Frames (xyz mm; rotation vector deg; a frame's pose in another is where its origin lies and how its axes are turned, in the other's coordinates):
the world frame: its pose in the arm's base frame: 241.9 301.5 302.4 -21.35 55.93 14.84
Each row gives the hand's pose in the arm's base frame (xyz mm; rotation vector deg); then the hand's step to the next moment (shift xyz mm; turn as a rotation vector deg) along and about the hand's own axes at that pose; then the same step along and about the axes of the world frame.
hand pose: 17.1 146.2 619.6 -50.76 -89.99 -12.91
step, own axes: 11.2 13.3 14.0 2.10 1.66 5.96
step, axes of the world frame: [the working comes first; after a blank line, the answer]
step, axes of the arm's base frame: -1.5 22.1 2.6 -3.37 5.60 0.01

-1.9 20.1 9.4 -1.56 6.34 -0.19
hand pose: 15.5 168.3 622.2 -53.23 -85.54 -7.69
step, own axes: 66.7 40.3 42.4 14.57 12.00 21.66
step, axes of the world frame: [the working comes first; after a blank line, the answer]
step, axes of the arm's base frame: 0.5 82.3 33.0 -7.66 27.47 3.52

-23.7 68.2 51.6 -5.79 27.12 7.51
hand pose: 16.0 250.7 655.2 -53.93 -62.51 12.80
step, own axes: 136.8 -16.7 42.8 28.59 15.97 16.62
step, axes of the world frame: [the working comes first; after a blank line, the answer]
step, axes of the arm's base frame: 25.8 92.4 107.8 4.39 35.31 9.09

-72.6 53.6 112.6 -3.64 28.63 22.71
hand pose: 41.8 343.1 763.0 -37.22 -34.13 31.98
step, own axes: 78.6 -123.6 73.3 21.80 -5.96 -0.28
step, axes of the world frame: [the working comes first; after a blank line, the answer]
step, axes of the arm's base frame: 41.7 -3.7 158.3 17.06 9.85 11.08

-111.1 -49.2 109.9 0.30 0.40 22.60
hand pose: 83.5 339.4 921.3 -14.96 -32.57 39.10
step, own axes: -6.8 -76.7 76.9 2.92 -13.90 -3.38
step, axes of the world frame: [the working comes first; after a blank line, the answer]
step, axes of the arm's base frame: -8.5 -58.7 91.3 11.01 -8.68 4.07

-84.2 -67.3 15.0 2.09 -12.79 6.72
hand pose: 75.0 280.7 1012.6 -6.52 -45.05 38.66
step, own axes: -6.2 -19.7 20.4 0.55 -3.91 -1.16
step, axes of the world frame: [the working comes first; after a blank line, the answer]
step, axes of the arm's base frame: -7.0 -22.2 17.3 3.10 -2.57 0.83

-19.4 -20.8 -5.8 0.85 -3.66 1.68
